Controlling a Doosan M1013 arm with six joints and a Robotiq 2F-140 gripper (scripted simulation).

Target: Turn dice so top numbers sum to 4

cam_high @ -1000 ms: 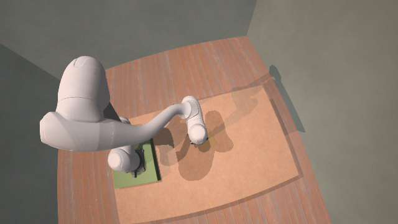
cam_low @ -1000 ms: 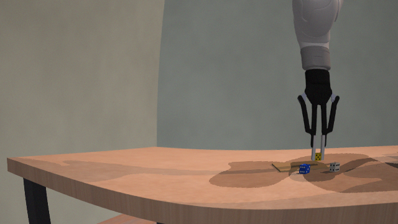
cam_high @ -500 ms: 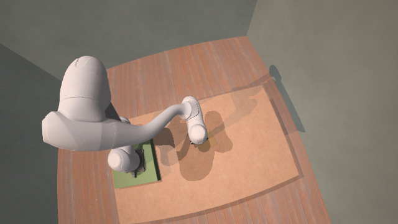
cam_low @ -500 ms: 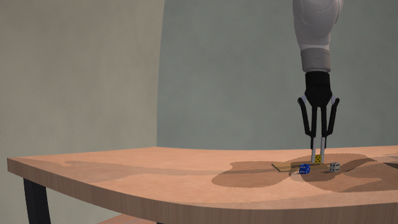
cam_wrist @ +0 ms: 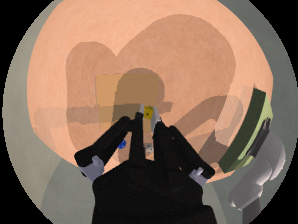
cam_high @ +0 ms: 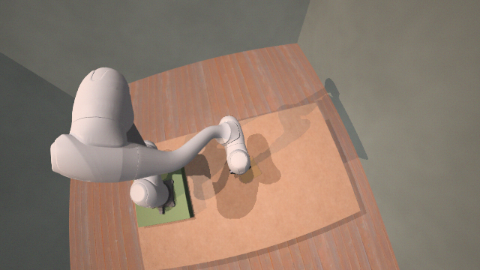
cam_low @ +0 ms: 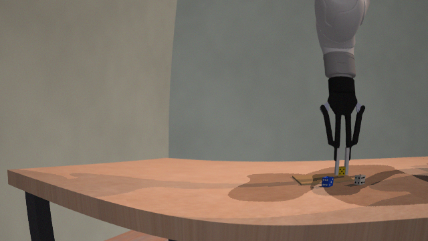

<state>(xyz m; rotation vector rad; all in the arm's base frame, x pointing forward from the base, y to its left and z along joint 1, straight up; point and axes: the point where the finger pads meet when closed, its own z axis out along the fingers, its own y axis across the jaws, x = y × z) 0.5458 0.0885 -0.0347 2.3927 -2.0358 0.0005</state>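
Right now the yellow die is 2 cm below my hand. Also, from my hand: tan mat (5 cm ahead, 1 cm to the left, 4 cm below); then blue die (3 cm ahead, 11 cm to the left, 3 cm below); then white die (5 cm behind, 10 cm to the left, 3 cm below).
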